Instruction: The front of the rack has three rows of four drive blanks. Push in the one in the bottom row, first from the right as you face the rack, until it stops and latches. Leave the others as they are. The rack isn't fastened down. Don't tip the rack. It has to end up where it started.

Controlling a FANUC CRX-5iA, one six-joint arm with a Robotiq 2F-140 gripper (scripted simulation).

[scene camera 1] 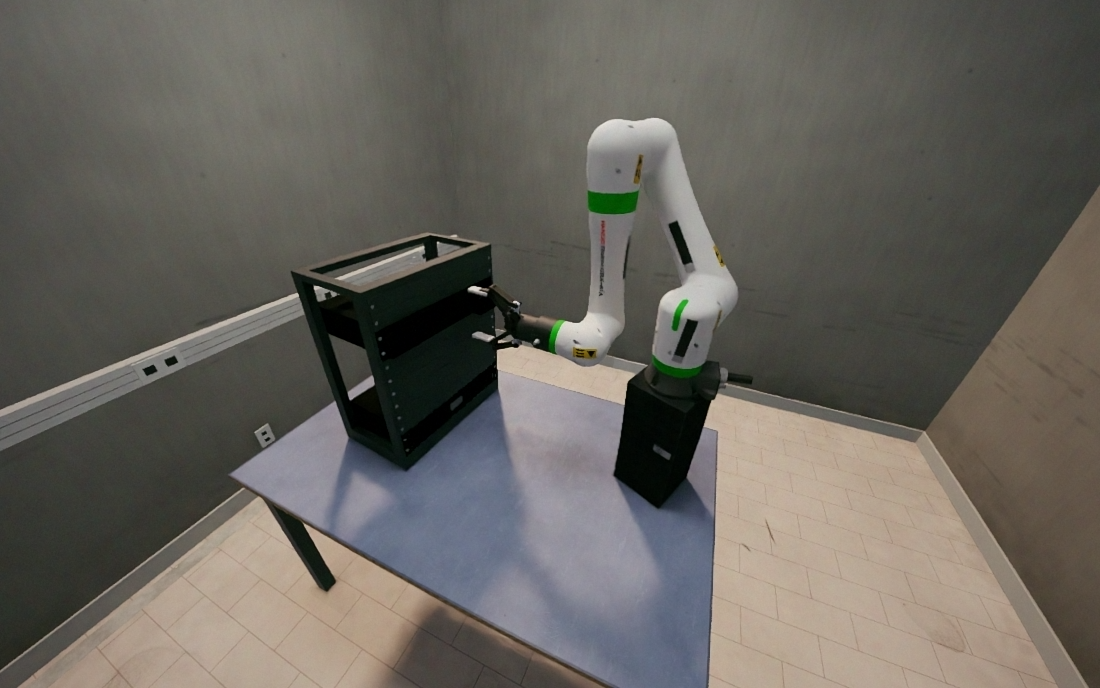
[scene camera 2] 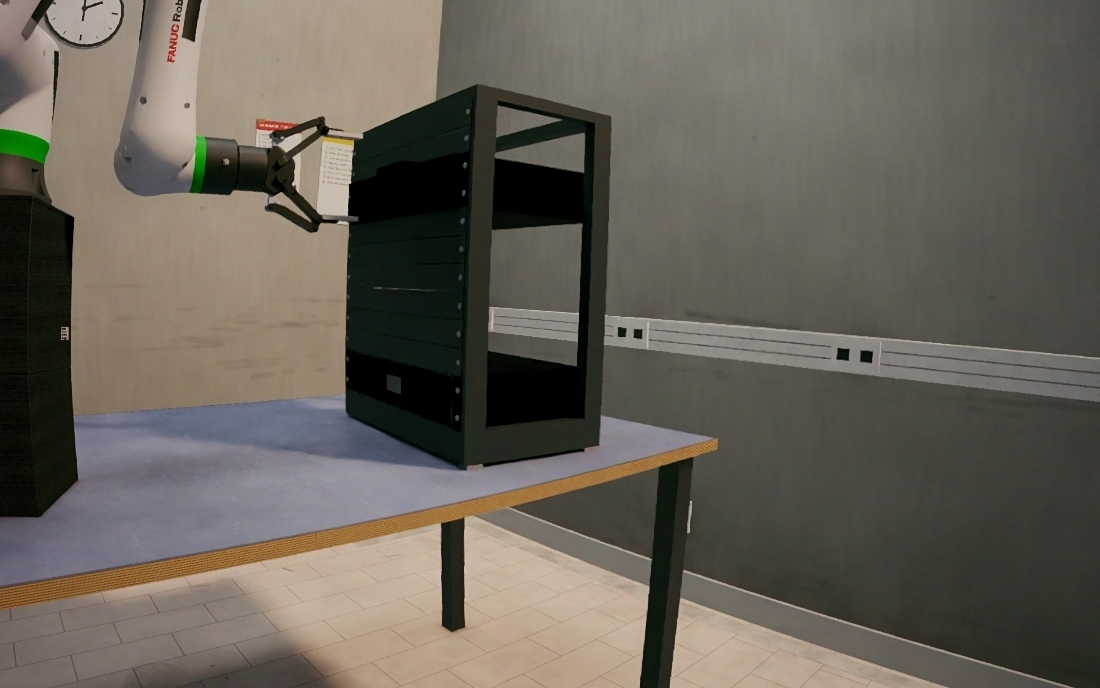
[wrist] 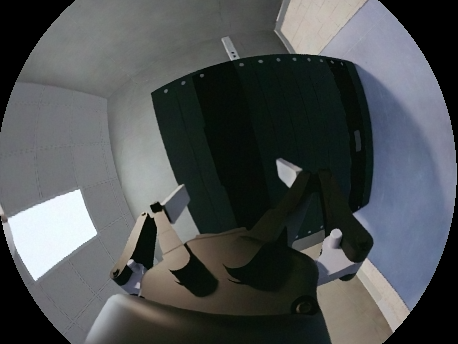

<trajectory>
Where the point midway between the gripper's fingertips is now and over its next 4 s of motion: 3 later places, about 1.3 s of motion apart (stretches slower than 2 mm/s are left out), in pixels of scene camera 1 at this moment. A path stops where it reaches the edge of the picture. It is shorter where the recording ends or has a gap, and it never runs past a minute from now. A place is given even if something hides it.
My gripper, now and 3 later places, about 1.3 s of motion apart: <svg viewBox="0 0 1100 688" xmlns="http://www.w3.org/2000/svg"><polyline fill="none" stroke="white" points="472,312 472,310 501,308 488,305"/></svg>
</trajectory>
